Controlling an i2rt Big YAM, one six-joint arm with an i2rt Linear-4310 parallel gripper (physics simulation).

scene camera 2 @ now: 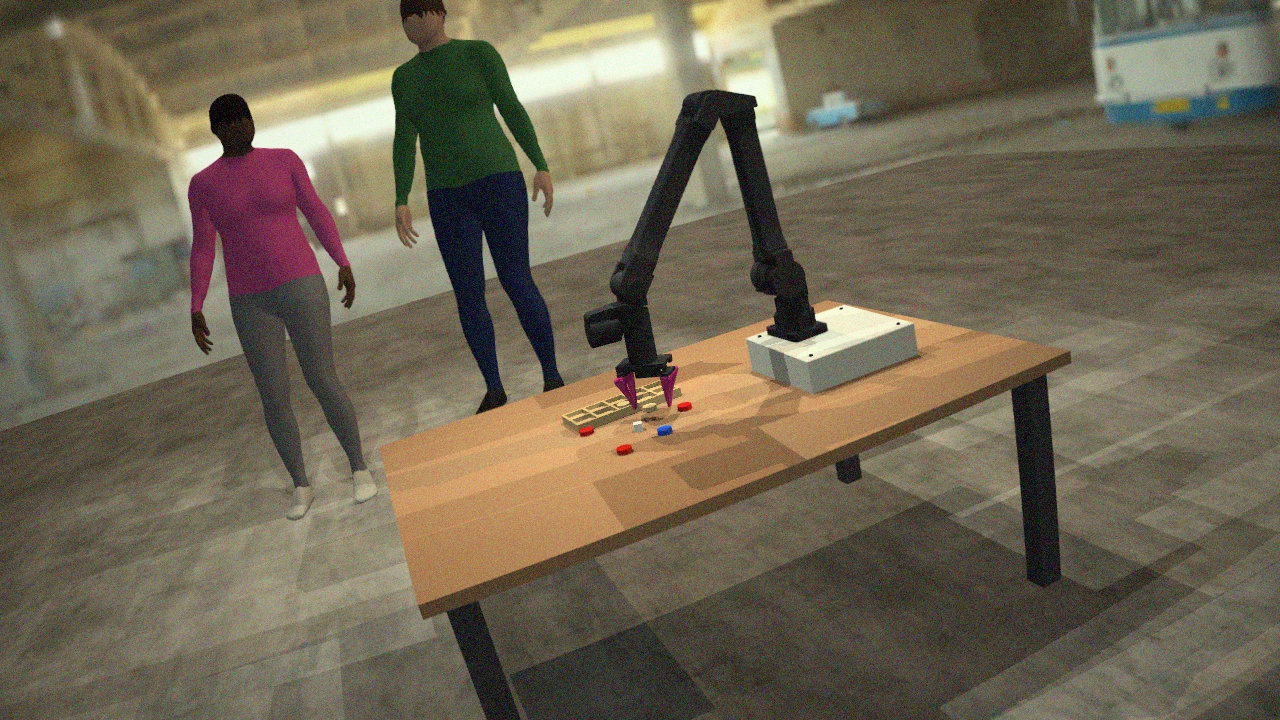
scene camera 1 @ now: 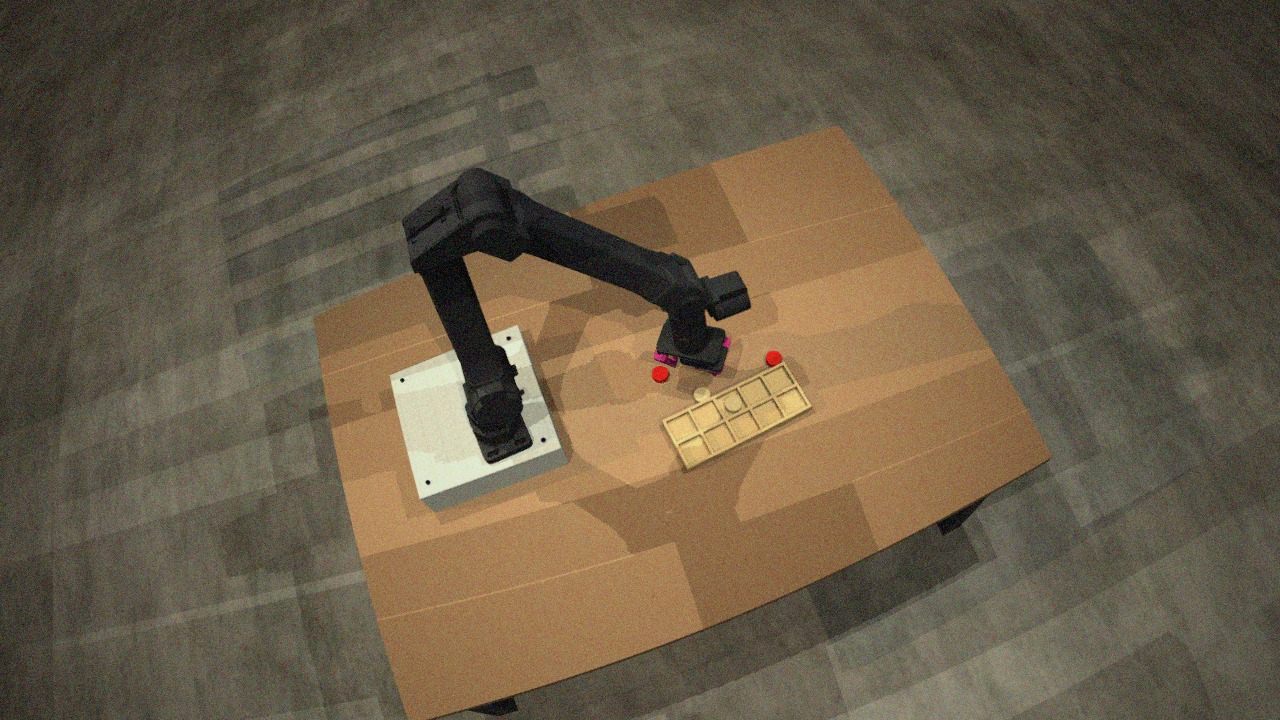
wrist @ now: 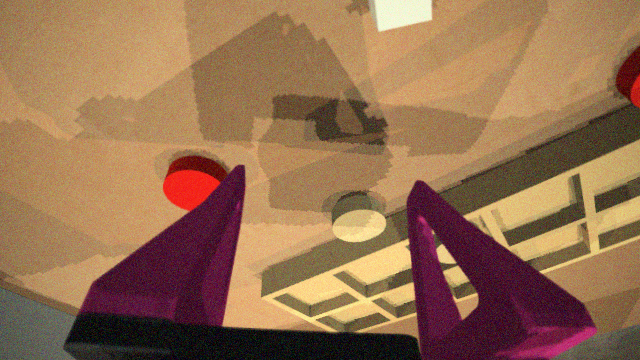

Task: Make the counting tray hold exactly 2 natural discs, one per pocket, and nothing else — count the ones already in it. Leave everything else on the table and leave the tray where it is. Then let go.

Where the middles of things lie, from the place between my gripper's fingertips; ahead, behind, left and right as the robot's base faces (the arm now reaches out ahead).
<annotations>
Now: hand 11 cm to the left of the counting tray (scene camera 1: 705,431), 3 cm short of it and 1 cm above it.
</annotations>
